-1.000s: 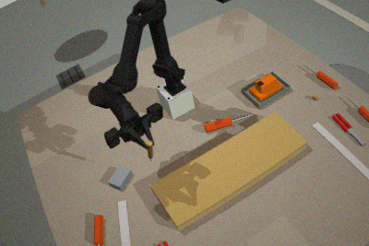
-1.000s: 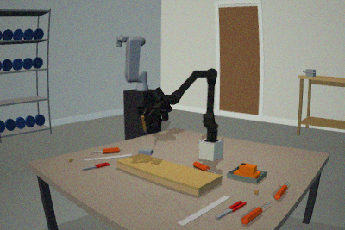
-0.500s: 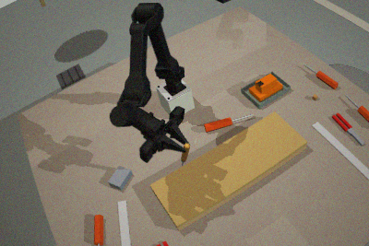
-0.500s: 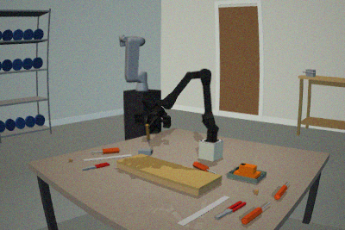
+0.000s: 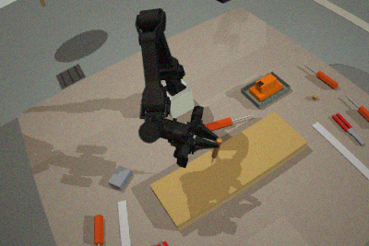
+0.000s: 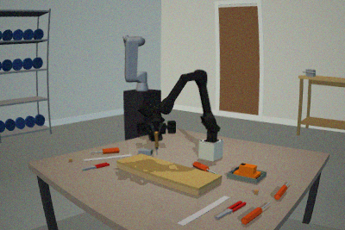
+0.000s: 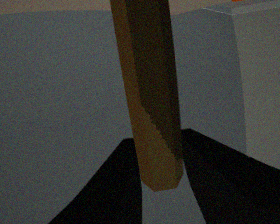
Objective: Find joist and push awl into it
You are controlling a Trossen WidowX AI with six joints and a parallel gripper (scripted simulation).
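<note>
Now: gripper tip 20 mm past the awl, 10 mm to the left of it and 60 mm above it. Also, from my gripper tip: orange stud finder 210 mm behind, 370 mm to the left, 150 mm below; grey-green tray 210 mm behind, 390 mm to the left, 190 mm below; grey block 230 mm behind, 270 mm to the right, 190 mm below.
</note>
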